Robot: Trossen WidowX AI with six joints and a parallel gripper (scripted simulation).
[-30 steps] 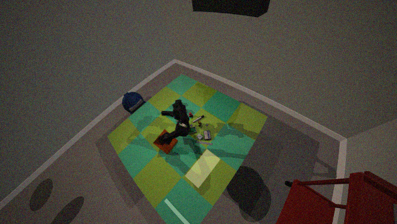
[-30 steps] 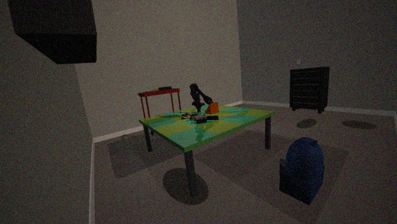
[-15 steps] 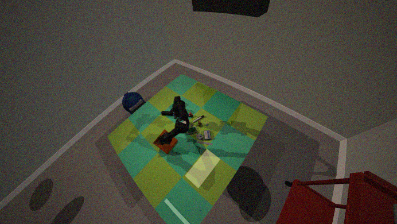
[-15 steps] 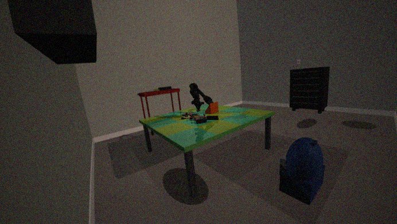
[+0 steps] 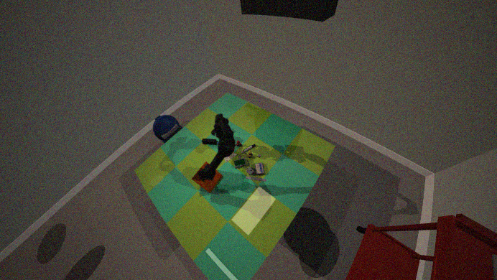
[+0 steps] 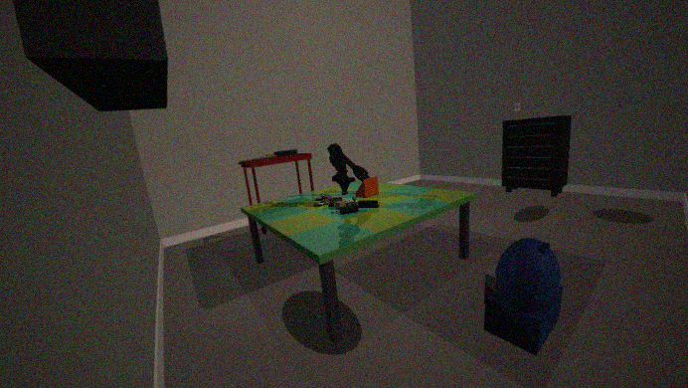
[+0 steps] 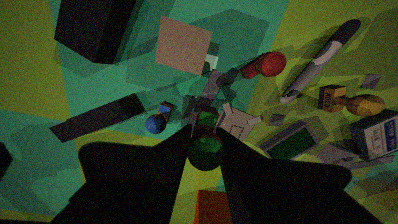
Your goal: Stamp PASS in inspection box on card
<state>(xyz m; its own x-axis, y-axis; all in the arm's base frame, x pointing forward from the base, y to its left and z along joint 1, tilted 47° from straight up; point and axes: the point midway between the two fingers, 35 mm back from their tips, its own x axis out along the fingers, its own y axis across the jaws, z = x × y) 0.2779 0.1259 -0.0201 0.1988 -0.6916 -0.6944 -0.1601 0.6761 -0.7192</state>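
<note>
Right now my gripper tip is 4 cm past the blue-knobbed stamp, 6 cm to the right of it and 8 cm above it. The rest, counted from my gripper tip: brown block 7 cm ahead, 5 cm to the left, 8 cm below; white card 4 cm behind, 7 cm to the right, 10 cm below; green stamp right at my gripper tip.
</note>
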